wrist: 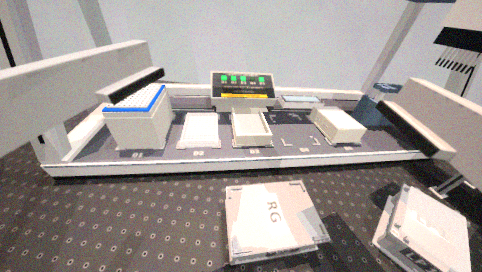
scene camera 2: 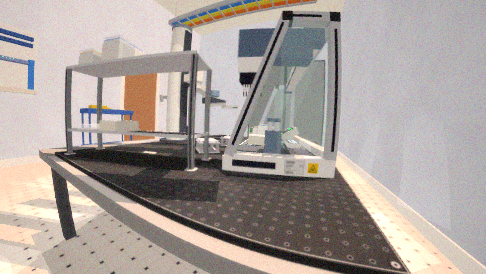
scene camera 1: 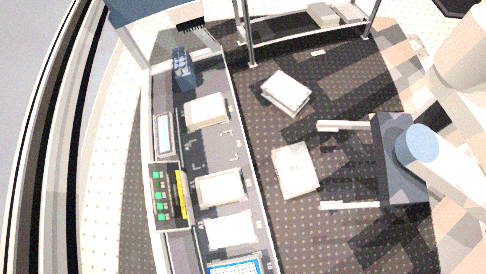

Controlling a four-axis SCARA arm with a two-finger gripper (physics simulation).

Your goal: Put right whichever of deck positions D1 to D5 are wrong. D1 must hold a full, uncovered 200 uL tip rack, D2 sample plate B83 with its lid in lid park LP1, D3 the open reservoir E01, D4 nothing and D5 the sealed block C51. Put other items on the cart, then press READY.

Labels:
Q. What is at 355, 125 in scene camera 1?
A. My gripper.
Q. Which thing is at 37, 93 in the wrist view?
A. My gripper.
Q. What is my gripper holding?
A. Nothing.

